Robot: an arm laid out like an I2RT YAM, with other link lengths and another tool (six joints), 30 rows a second.
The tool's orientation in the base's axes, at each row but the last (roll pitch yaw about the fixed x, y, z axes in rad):
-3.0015, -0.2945, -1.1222
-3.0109, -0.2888, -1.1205
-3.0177, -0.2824, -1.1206
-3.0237, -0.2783, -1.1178
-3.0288, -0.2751, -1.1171
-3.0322, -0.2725, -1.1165
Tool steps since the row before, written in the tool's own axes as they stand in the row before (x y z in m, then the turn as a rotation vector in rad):
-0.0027, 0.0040, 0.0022, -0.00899, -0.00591, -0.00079
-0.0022, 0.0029, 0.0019, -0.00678, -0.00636, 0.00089
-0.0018, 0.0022, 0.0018, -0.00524, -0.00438, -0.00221
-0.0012, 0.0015, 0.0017, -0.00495, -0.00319, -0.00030
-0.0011, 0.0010, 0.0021, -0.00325, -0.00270, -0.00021
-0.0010, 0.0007, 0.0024, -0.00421, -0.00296, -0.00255
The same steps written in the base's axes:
-0.0041, 0.0000, -0.0034, 0.00124, 0.01066, -0.00107
-0.0030, 0.0002, -0.0028, 0.00296, 0.00863, -0.00198
-0.0023, 0.0002, -0.0025, 0.00115, 0.00699, 0.00117
-0.0014, 0.0000, -0.0021, 0.00065, 0.00582, -0.00071
-0.0009, 0.0001, -0.0024, 0.00096, 0.00410, -0.00039
-0.0005, 0.0001, -0.0026, 0.00028, 0.00550, 0.00162

